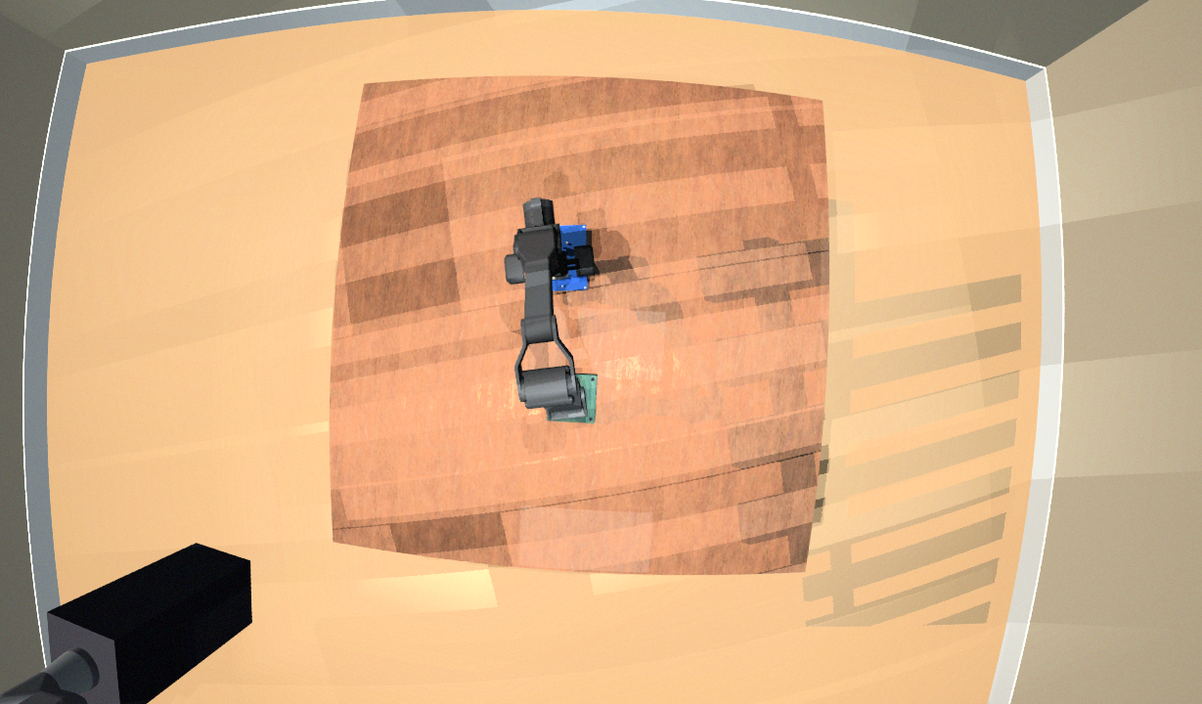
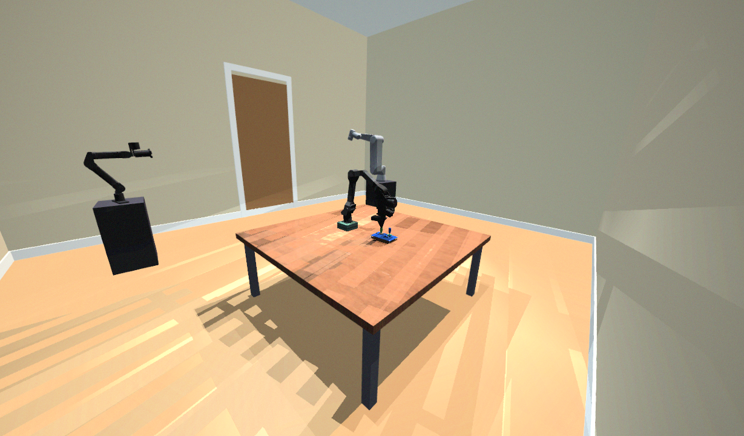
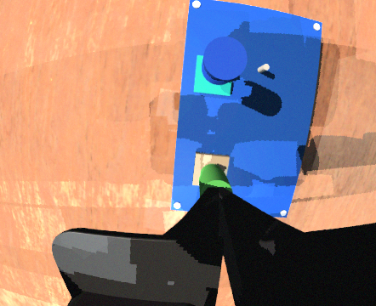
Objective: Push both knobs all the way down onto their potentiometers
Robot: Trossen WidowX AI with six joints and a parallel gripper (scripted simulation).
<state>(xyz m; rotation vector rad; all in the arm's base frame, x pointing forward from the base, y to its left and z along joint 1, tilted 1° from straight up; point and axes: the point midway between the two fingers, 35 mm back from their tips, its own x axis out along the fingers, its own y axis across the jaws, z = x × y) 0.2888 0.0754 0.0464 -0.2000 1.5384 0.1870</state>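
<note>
My gripper tip is 2 cm above the green knob. From my gripper tip the other things lie so: blue knob (6 cm ahead, 2 cm to the left, 1 cm below).
</note>
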